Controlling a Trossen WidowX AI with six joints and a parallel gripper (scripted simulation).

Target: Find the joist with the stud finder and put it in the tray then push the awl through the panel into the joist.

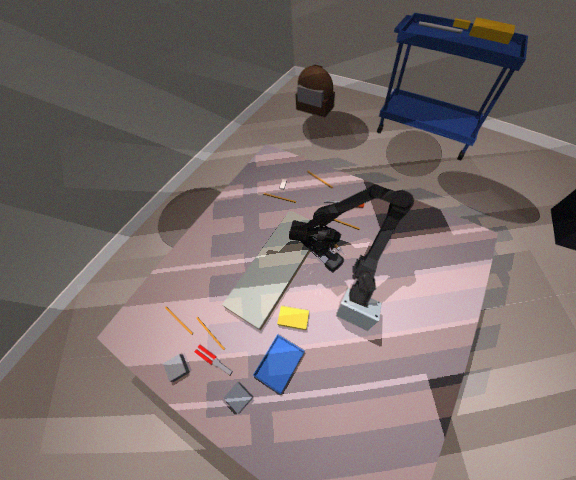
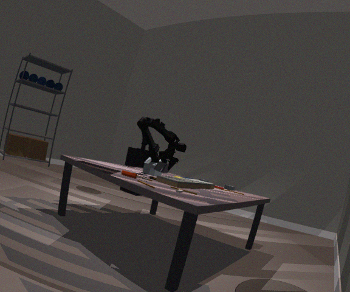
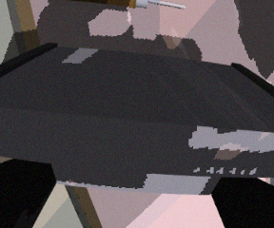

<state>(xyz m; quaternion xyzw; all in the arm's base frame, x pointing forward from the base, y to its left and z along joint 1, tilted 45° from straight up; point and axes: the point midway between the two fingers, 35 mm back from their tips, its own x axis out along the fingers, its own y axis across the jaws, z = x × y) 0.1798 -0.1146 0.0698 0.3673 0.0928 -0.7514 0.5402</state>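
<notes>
Right now the stud finder is 10 mm to the right of my gripper tip and 10 mm ahead of it. Round my gripper tip: yellow block 250 mm to the left, 70 mm below, 20 mm ahead; awl 110 mm to the right, 70 mm below, 40 mm behind; blue tray 420 mm to the left, 70 mm below, 10 mm ahead.
</notes>
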